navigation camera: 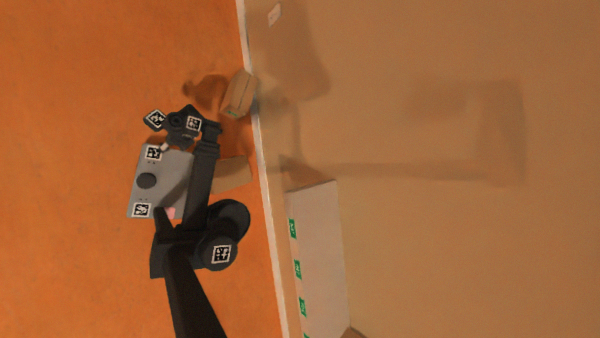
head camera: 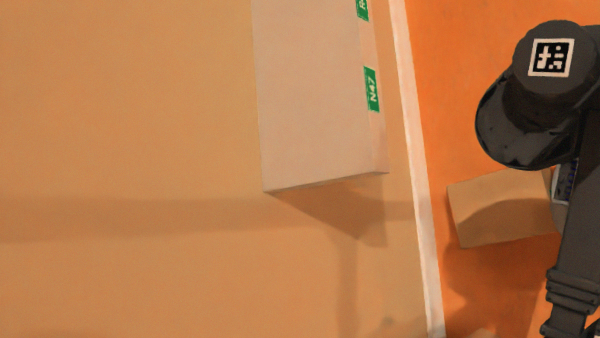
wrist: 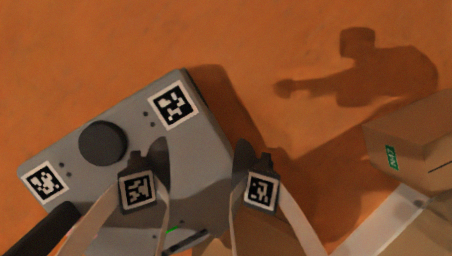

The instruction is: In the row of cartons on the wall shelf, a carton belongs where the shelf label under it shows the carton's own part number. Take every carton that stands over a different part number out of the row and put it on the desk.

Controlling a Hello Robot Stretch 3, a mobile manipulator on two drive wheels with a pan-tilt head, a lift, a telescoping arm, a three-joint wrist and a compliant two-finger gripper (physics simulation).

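Places are measured from the robot's base along level axes (x back, y right, z up), in metres.
Where they show: gripper, fingertip midpoint: [wrist: 202, 156]; robot's base, link origin: [navigation camera: 147, 179] [wrist: 134, 125].
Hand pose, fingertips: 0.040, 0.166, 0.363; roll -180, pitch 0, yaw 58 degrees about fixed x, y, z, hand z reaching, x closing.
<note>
Things, the pixels of their top centre, and the offset from my fingertips, as dx, dy, dz. "*": a spot on its surface instead. Level surfaces: height alone.
- pale wall shelf, surface height: dz +0.343
- end label, surface spot: [head camera: 372, 89] [navigation camera: 292, 228] * +0.408, -0.257, +0.325
- white baseboard, surface spot: [head camera: 417, 165] * +0.627, -0.133, -0.300
My gripper [wrist: 202, 156] is open and empty, its fingers part way apart above my grey base. The pale wall shelf [head camera: 315, 100] [navigation camera: 320, 240] has green labels along its front edge; the end label [head camera: 372, 89] [navigation camera: 292, 228] reads N47. No carton stands over it. Part of a carton [navigation camera: 353, 334] shows farther along the shelf. One carton [navigation camera: 241, 94] [wrist: 420, 145] lies on the floor against the baseboard, with a green label too blurred to read surely. Another carton [head camera: 500, 187] [navigation camera: 234, 172] [wrist: 260, 235] lies on the floor beside my base. The desk does not show.
My grey base [navigation camera: 162, 172] [wrist: 135, 125] stands on the orange floor, close to the second floor carton. My arm [navigation camera: 201, 175] passes over the base's edge. The white baseboard [head camera: 417, 165] [navigation camera: 267, 200] runs along the wall below the shelf.
</note>
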